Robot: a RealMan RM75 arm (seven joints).
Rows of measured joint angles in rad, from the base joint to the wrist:
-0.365, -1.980, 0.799, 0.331, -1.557, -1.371, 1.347
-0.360, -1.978, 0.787, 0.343, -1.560, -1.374, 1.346
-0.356, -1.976, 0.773, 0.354, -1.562, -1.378, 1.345
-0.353, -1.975, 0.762, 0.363, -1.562, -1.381, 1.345
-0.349, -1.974, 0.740, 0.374, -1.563, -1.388, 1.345
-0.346, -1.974, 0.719, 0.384, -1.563, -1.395, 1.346
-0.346, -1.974, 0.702, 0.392, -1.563, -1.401, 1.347
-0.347, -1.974, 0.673, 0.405, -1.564, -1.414, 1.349
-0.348, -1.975, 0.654, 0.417, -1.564, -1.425, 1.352
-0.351, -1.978, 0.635, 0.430, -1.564, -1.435, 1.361
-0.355, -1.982, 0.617, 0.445, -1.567, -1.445, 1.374
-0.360, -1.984, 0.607, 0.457, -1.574, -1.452, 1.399
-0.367, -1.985, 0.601, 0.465, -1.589, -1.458, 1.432
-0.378, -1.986, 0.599, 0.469, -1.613, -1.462, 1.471
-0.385, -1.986, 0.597, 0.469, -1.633, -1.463, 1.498
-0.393, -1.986, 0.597, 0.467, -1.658, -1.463, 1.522
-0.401, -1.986, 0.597, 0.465, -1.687, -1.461, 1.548
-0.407, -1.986, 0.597, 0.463, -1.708, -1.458, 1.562
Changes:
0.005, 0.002, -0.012, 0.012, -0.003, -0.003, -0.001
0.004, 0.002, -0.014, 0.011, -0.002, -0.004, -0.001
0.003, 0.001, -0.011, 0.009, 0.000, -0.003, 0.000
0.004, 0.001, -0.022, 0.011, -0.001, -0.007, 0.000
0.003, 0.000, -0.021, 0.010, 0.000, -0.007, 0.001
0.000, 0.000, -0.017, 0.008, 0.000, -0.006, 0.001
-0.001, 0.000, -0.029, 0.013, -0.001, -0.013, 0.002
-0.001, -0.001, -0.019, 0.012, 0.000, -0.011, 0.003
-0.003, -0.003, -0.019, 0.013, 0.000, -0.010, 0.009
-0.004, -0.004, -0.018, 0.015, -0.003, -0.010, 0.013
-0.005, -0.002, -0.010, 0.012, -0.007, -0.007, 0.025
-0.007, -0.001, -0.006, 0.008, -0.015, -0.006, 0.033
-0.011, -0.001, -0.002, 0.004, -0.024, -0.004, 0.039
-0.007, 0.000, -0.002, 0.000, -0.020, -0.001, 0.027
-0.008, 0.000, 0.000, -0.002, -0.025, 0.000, 0.024
-0.008, 0.000, 0.000, -0.002, -0.029, 0.002, 0.026
-0.006, 0.000, 0.000, -0.002, -0.021, 0.003, 0.014

